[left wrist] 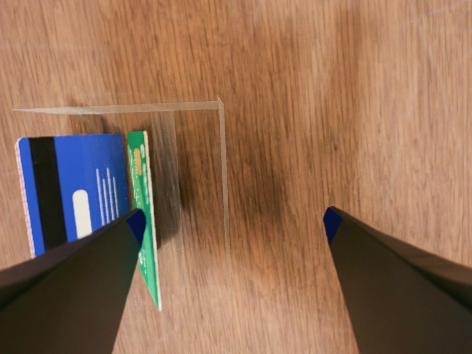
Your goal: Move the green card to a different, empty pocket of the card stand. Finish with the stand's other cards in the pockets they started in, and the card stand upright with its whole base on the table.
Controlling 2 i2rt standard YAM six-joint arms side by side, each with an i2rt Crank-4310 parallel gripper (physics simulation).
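Places are measured from the left arm's base along level axes (x right, y ahead, z up), in metres.
Where they show: left gripper, fingertip midpoint: (234,211).
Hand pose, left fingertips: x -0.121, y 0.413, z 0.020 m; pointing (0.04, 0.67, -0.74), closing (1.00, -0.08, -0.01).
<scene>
Things, the pixels of their top centre, and the offset from my left fingertips. Level surfaces: height alone.
- green card at its top centre: (125,228) dx -0.050, dy +0.000, dz +0.011 m
- blue card at its top centre: (60,229) dx -0.080, dy +0.001, dz +0.009 m
- wooden table at its surface level: dz -0.039 m
The clear card stand (224,165) stands at the left and centre of the left wrist view, seen from above. The green card (144,187) stands in one of its pockets, seen nearly edge-on. A blue card (107,150) with a black stripe leans to its left. My left gripper (234,211) is open and empty, above the stand. Its left fingertip overlaps the green card in the view and hides part of both cards; its right fingertip is over the table to the right of the stand. My right gripper does not show.
The wooden table (390,125) lies under the stand. The stand's clear walls are faint, and their lower parts are hard to make out.
</scene>
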